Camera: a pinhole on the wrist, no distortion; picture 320 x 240 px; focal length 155.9 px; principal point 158.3 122.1 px. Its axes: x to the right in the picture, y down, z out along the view. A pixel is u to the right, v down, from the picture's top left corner.
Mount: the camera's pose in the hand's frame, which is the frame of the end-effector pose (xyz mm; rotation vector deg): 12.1 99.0 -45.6 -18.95 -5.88 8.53
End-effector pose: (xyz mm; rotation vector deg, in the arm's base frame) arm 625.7 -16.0 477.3 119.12 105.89 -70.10
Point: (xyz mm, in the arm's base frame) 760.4 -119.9 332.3
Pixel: 172 176
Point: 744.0 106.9 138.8
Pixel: outside the picture
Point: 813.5 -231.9 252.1
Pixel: 157 194
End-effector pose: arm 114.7 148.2 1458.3 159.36 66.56 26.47
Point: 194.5 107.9 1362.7
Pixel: 154 28
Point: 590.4 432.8 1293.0
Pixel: outside the picture
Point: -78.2 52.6 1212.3
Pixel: outside the picture
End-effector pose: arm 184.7 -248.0 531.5 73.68 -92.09 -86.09
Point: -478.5 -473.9 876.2
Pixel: 293 176
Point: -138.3 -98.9 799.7
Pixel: 151 164
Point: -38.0 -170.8 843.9
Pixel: 156 214
